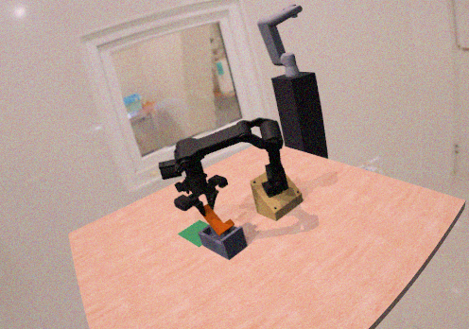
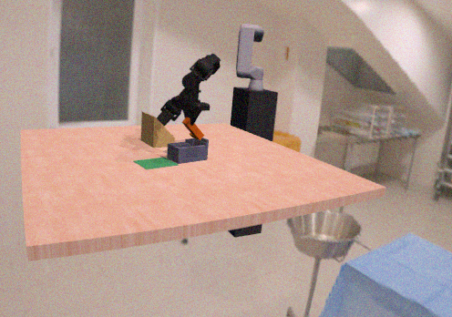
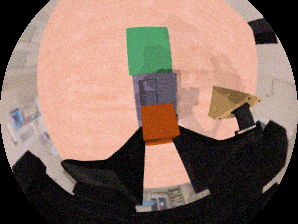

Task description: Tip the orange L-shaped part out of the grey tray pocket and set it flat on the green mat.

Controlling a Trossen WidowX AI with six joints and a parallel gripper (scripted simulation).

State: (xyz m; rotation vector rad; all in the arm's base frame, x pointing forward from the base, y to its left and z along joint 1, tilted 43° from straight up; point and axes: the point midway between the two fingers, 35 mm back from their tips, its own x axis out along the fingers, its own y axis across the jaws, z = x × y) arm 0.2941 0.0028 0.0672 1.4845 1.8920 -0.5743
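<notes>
My gripper tip is now 2 cm short of the green mat, 15 cm to the left of it and 17 cm above it. Round my gripper tip: orange L-shaped part: 2 cm behind, 3 cm to the left, 3 cm below.
</notes>
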